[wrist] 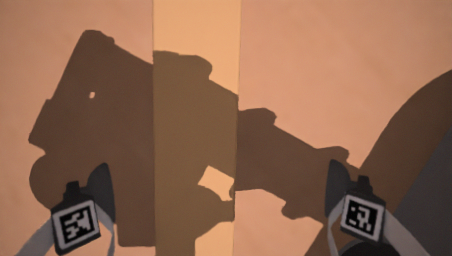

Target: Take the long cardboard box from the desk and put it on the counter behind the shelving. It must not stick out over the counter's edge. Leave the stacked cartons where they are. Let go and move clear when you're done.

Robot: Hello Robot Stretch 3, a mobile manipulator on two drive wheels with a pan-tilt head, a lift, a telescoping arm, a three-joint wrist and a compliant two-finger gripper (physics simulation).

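Places are measured from the robot's base along level axes (x ahead, y left, z up), in metres.
Where they show: gripper, fingertip midpoint: (220, 181).
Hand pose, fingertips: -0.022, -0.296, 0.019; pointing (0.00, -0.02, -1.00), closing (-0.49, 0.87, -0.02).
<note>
After its pixels a point has its place, as x, y, z.
The long cardboard box (197, 30) {-0.103, -0.355, 0.050} is a straight, light tan strip running from the top to the bottom of the wrist view, with both ends out of view. It lies on a pinkish-tan surface (310, 55) {-0.140, -0.279, 0.000}. My gripper (220, 181) {-0.022, -0.296, 0.019} is open, one finger to the left of the box and one to the right, with a gap on each side. Neither finger touches it. The fingers' height above the surface is hard to tell. The counter, the shelving and the stacked cartons do not show in this view.
A grey body (430, 200) {-0.084, -0.170, 0.043} stands at the lower right, beside the right finger, with a dark round part (367, 249) at the bottom edge. The arm's and gripper's dark shadow crosses the box and the surface, and another curved shadow borders the grey body.
</note>
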